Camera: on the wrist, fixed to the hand. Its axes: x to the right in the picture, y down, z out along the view.
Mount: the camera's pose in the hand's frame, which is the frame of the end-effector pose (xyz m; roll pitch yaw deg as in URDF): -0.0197 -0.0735 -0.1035 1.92 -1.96 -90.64
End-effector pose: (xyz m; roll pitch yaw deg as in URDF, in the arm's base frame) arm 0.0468 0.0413 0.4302 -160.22 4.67 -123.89
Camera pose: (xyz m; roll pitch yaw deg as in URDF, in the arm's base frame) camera 0.0805 0.0303 0.5537 -173.40 -17.81 -34.72
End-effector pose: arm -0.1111 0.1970 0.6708 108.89 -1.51 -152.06
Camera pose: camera -0.0375 0.0982 0.6343 178.82 73.05 -64.82
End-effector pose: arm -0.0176 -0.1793 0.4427 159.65 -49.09 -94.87
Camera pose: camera 0.0926 -0.1215 0.4746 130.72 14.89 -21.69
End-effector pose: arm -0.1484 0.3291 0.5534 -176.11 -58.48 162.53
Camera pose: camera -0.0705 0.2351 0.5932 123.40 -0.46 -105.49
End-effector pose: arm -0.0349 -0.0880 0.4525 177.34 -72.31 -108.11
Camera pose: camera 0.0709 -0.0161 0.4641 109.54 2.01 -22.32
